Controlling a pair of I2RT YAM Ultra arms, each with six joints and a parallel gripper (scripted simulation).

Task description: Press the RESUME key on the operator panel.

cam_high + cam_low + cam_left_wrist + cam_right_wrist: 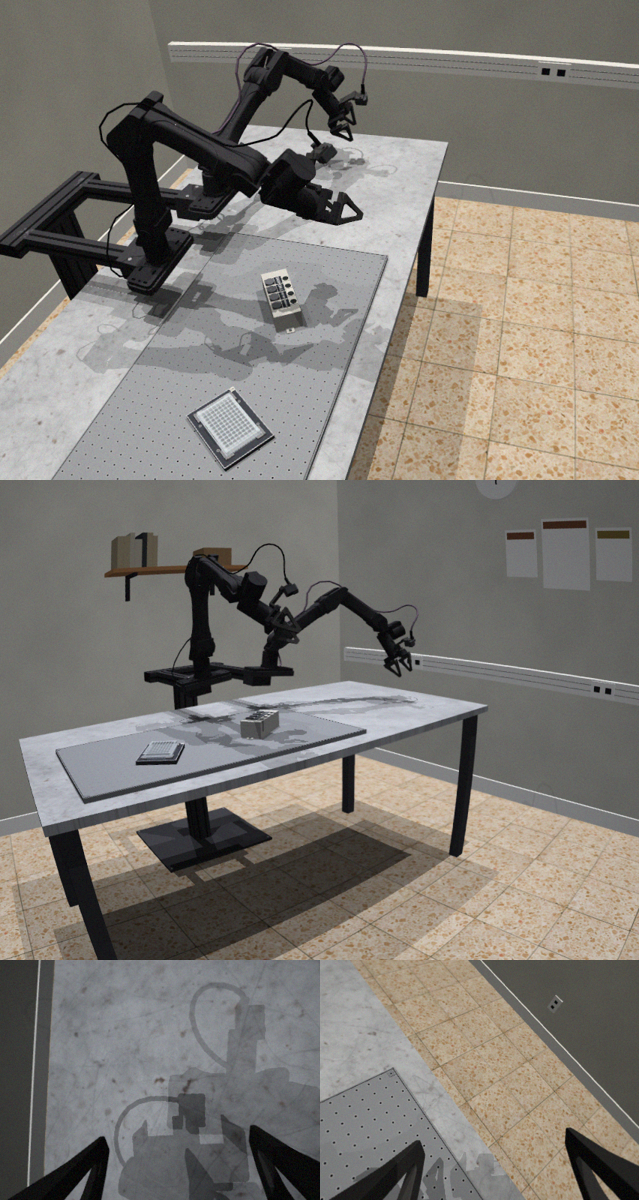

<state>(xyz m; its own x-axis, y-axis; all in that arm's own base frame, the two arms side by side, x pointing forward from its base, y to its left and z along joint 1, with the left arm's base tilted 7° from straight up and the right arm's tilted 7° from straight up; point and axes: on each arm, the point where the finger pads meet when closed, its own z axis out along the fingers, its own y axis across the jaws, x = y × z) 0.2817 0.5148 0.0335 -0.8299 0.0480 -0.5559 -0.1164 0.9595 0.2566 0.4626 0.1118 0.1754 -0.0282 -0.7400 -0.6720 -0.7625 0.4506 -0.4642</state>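
Note:
The operator panel lies 270 mm below my right hand, 200 mm behind it and 30 mm to the right of it. From my right hand the other things lie so: well plate (390 mm to the right, 300 mm below, 150 mm behind).

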